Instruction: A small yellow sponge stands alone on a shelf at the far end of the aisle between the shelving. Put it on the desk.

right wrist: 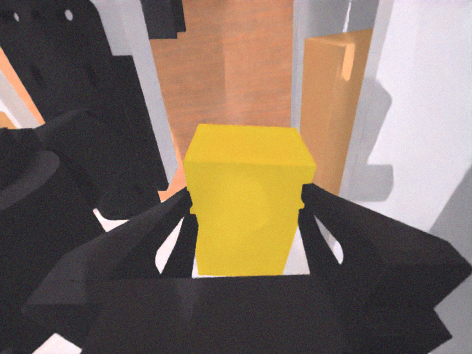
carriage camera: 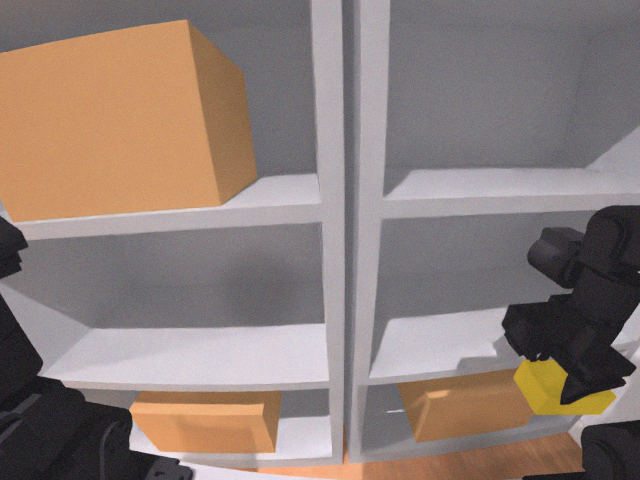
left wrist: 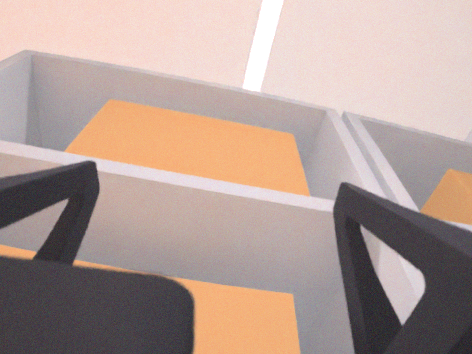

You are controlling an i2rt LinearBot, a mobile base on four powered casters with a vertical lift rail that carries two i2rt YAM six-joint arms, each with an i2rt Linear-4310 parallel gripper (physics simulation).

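Frame: origin at the left arm's base, x up, y back, z right, level; millimetres.
Seen in the pictures: left gripper, fingertip midpoint: (left wrist: 217,185); right gripper, fingertip midpoint: (right wrist: 245,186) (carriage camera: 548,384); right arm's base, origin of the base link: (right wrist: 102,138).
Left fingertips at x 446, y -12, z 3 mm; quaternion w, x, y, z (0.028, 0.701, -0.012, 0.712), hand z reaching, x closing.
Pixels of each thing's middle, then the offset from my left fingertips to it. Level surfaces: height alone.
- yellow sponge, body centre: (right wrist: 243,207) (carriage camera: 560,386) dx -374, dy -117, dz +652 mm
- large orange box, body centre: (carriage camera: 136,136) dx +12, dy -392, dz -130 mm
- Wooden floor, its level: dx -1113 mm
The yellow sponge (carriage camera: 540,384) (right wrist: 249,230) is held between the fingers of my right gripper (carriage camera: 560,381) (right wrist: 245,186), which is shut on it. In the carriage camera they are at the lower right, in front of the right shelving unit, and the sponge overlaps a box on the lower shelf. In the right wrist view both fingers press on the sponge's sides. My left gripper (left wrist: 217,185) is open and empty, with its fingers wide apart in the left wrist view. I cannot make out the desk in these views.
Two light grey shelving units (carriage camera: 330,289) (carriage camera: 368,289) stand side by side. A large orange box (carriage camera: 103,124) stands on the upper left shelf. Smaller orange boxes (carriage camera: 206,428) (carriage camera: 470,408) (right wrist: 325,115) stand on lower shelves. Wooden floor (carriage camera: 465,454) (right wrist: 225,65) shows below.
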